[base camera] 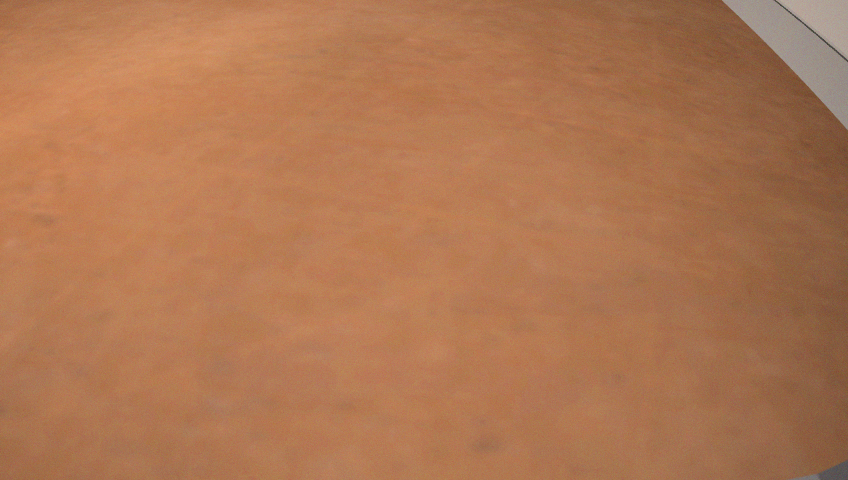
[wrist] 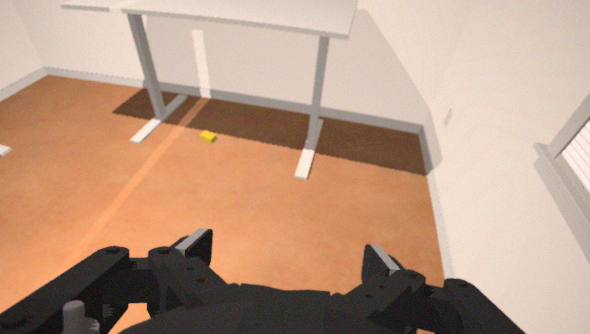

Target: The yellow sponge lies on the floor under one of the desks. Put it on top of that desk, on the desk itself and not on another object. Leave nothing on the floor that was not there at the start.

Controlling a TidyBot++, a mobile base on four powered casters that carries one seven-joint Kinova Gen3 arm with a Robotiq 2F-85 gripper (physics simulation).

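Places are measured from the arm's base along level axes (x ahead, y left, z up), in centimetres.
Pixels of known places: gripper, fingertip midpoint: (wrist: 287, 253).
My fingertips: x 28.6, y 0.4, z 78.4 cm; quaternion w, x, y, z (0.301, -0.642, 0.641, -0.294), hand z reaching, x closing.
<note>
Behind a point stands the place of what it marks.
The yellow sponge (wrist: 208, 136) @[z -35.1, x 179.5, y 66.5 cm] lies on the orange-brown floor in the wrist view, left of centre, between the two feet of a white desk (wrist: 240, 17) @[z 55.3, x 155.7, y 32.2 cm] and nearer the left foot. The desk has grey legs, and part of its top shows at the upper edge. My gripper (wrist: 287, 253) @[z 78.4, x 28.5, y 0.4 cm] is open and empty, with its fingers wide apart at the bottom of the wrist view. It is well short of the sponge and the desk. The sponge does not show in the base camera view.
The desk's left foot (wrist: 146, 130) @[z -37.2, x 182.9, y 116.8 cm] and right foot (wrist: 306, 159) @[z -37.2, x 166.7, y -6.1 cm] stand on the floor. A wall with a window frame (wrist: 562, 155) @[z 45.9, x 86.9, y -82.4 cm] is at the right. Another white foot end (wrist: 4, 150) @[z -37.1, x 146.4, y 211.9 cm] shows at the far left. In the base camera view, a pale baseboard (base camera: 803, 59) @[z -36.4, x 89.1, y -82.0 cm] runs along the upper right.
</note>
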